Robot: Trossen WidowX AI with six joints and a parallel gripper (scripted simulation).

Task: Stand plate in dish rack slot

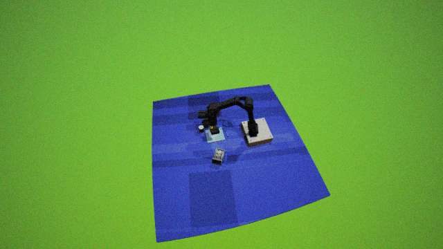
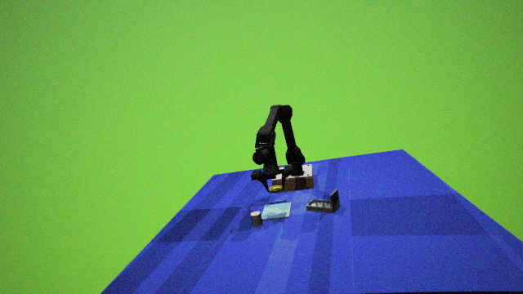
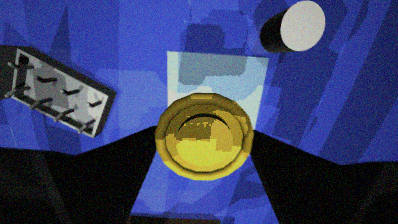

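My gripper tip is now 3 cm past the grey dish rack, 19 cm to the right of it and 8 cm above it. From my gripper tip the other things lie so: yellow plate 1 cm above.
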